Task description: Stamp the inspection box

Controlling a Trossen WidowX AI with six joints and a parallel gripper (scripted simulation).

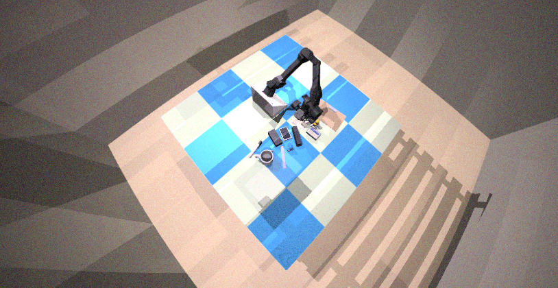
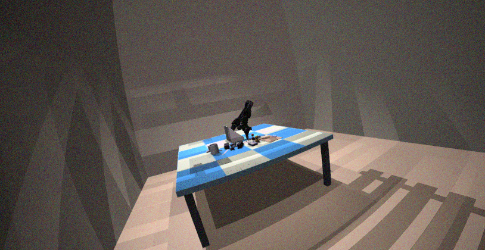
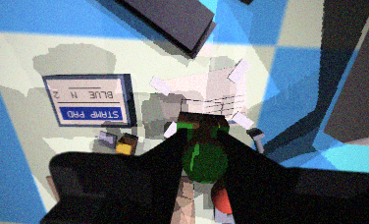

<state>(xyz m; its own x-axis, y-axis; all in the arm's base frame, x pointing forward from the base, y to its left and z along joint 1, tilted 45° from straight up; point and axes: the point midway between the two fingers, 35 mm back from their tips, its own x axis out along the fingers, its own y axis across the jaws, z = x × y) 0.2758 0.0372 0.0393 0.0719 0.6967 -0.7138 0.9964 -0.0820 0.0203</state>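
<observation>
Right now the pale card is 1 cm to the right of my gripper tip and 7 cm below it. The rest, counted from my gripper tip: green-knobbed pass stamp (right at my gripper tip); reddish stamp (3 cm behind, 8 cm to the left, 5 cm below); dark flat device (5 cm ahead, 11 cm to the right, 5 cm below).
</observation>
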